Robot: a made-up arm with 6 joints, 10 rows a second.
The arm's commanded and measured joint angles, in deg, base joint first. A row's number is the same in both.
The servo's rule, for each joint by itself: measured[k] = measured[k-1] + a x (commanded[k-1-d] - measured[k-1]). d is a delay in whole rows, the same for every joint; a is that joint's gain. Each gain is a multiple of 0.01, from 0.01 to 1. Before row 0 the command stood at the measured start. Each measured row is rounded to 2 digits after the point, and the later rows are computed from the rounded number. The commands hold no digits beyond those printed.
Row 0, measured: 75.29, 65.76, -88.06, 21.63, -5.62, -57.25
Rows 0 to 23, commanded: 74.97, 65.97, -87.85, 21.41, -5.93, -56.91; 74.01, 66.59, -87.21, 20.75, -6.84, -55.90; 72.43, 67.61, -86.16, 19.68, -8.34, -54.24; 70.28, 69.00, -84.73, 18.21, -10.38, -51.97; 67.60, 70.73, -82.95, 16.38, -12.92, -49.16; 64.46, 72.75, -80.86, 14.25, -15.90, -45.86; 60.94, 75.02, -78.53, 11.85, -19.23, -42.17; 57.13, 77.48, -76.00, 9.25, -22.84, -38.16; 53.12, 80.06, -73.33, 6.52, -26.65, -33.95; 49.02, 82.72, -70.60, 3.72, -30.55, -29.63; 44.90, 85.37, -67.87, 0.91, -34.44, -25.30; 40.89, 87.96, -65.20, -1.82, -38.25, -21.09; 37.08, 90.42, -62.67, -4.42, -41.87, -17.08; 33.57, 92.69, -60.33, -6.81, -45.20, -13.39; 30.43, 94.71, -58.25, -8.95, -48.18, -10.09; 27.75, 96.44, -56.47, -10.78, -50.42, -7.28; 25.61, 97.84, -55.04, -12.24, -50.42, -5.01; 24.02, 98.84, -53.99, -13.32, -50.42, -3.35; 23.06, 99.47, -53.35, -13.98, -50.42, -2.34; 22.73, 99.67, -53.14, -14.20, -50.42, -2.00; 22.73, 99.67, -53.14, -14.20, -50.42, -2.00; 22.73, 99.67, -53.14, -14.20, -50.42, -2.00; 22.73, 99.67, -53.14, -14.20, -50.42, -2.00; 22.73, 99.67, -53.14, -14.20, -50.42, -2.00
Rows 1 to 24, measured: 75.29, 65.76, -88.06, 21.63, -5.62, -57.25; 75.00, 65.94, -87.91, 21.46, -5.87, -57.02; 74.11, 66.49, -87.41, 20.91, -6.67, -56.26; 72.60, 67.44, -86.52, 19.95, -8.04, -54.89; 70.51, 68.77, -85.25, 18.59, -9.96, -52.90; 67.89, 70.44, -83.62, 16.87, -12.39, -50.36; 64.80, 72.40, -81.66, 14.83, -15.27, -47.30; 61.33, 74.63, -79.44, 12.51, -18.52, -43.81; 57.55, 77.05, -77.00, 9.97, -22.06, -39.97; 53.56, 79.61, -74.39, 7.28, -25.82, -35.88; 49.47, 82.25, -71.70, 4.50, -29.70, -31.63; 45.36, 84.90, -68.98, 1.70, -33.59, -27.33; 41.34, 87.50, -66.30, -1.05, -37.41, -23.09; 37.51, 89.98, -63.72, -3.68, -41.07, -19.00; 33.96, 92.28, -61.31, -6.12, -44.46, -15.19; 30.78, 94.35, -59.14, -8.33, -47.51, -11.72; 28.05, 96.13, -57.24, -10.24, -49.90, -8.70; 25.85, 97.58, -55.68, -11.80, -50.33, -6.19; 24.20, 98.65, -54.48, -12.99, -50.40, -4.26; 23.17, 99.35, -53.68, -13.76, -50.42, -2.95; 22.77, 99.62, -53.30, -14.10, -50.42, -2.30; 22.73, 99.66, -53.19, -14.18, -50.42, -2.10; 22.73, 99.67, -53.15, -14.20, -50.42, -2.03; 22.73, 99.67, -53.14, -14.20, -50.42, -2.01
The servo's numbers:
d 1
a 0.90 0.85 0.71 0.78 0.82 0.68

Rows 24 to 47, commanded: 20.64, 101.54, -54.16, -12.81, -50.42, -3.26; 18.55, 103.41, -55.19, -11.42, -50.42, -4.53; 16.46, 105.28, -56.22, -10.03, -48.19, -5.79; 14.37, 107.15, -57.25, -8.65, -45.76, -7.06; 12.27, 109.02, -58.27, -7.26, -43.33, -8.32; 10.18, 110.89, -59.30, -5.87, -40.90, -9.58; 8.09, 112.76, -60.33, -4.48, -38.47, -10.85; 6.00, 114.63, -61.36, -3.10, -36.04, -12.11; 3.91, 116.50, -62.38, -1.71, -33.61, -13.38; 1.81, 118.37, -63.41, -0.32, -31.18, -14.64; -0.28, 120.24, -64.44, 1.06, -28.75, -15.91; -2.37, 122.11, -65.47, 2.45, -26.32, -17.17; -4.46, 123.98, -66.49, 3.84, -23.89, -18.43; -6.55, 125.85, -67.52, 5.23, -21.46, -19.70; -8.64, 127.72, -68.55, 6.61, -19.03, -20.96; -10.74, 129.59, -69.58, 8.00, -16.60, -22.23; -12.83, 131.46, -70.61, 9.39, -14.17, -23.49; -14.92, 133.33, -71.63, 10.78, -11.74, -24.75; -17.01, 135.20, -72.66, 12.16, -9.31, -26.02; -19.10, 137.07, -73.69, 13.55, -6.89, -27.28; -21.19, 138.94, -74.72, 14.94, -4.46, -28.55; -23.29, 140.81, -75.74, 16.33, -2.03, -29.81; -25.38, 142.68, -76.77, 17.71, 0.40, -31.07; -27.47, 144.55, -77.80, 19.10, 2.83, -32.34
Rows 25 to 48, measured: 22.73, 99.67, -53.14, -14.20, -50.42, -2.00; 20.85, 101.26, -53.86, -13.12, -50.42, -2.86; 18.78, 103.09, -54.80, -11.79, -50.42, -4.00; 16.69, 104.95, -55.81, -10.42, -48.59, -5.22; 14.60, 106.82, -56.83, -9.04, -46.27, -6.47; 12.50, 108.69, -57.85, -7.65, -43.86, -7.73; 10.41, 110.56, -58.88, -6.26, -41.43, -8.99; 8.32, 112.43, -59.91, -4.87, -39.00, -10.25; 6.23, 114.30, -60.94, -3.49, -36.57, -11.51; 4.14, 116.17, -61.96, -2.10, -34.14, -12.78; 2.04, 118.04, -62.99, -0.71, -31.71, -14.04; -0.05, 119.91, -64.02, 0.67, -29.28, -15.31; -2.14, 121.78, -65.05, 2.06, -26.85, -16.57; -4.23, 123.65, -66.07, 3.45, -24.42, -17.83; -6.32, 125.52, -67.10, 4.84, -21.99, -19.10; -8.41, 127.39, -68.13, 6.22, -19.56, -20.36; -10.51, 129.26, -69.16, 7.61, -17.13, -21.63; -12.60, 131.13, -70.19, 9.00, -14.70, -22.89; -14.69, 133.00, -71.21, 10.39, -12.27, -24.15; -16.78, 134.87, -72.24, 11.77, -9.84, -25.42; -18.87, 136.74, -73.27, 13.16, -7.42, -26.68; -20.96, 138.61, -74.30, 14.55, -4.99, -27.95; -23.06, 140.48, -75.32, 15.94, -2.56, -29.21; -25.15, 142.35, -76.35, 17.32, -0.13, -30.47
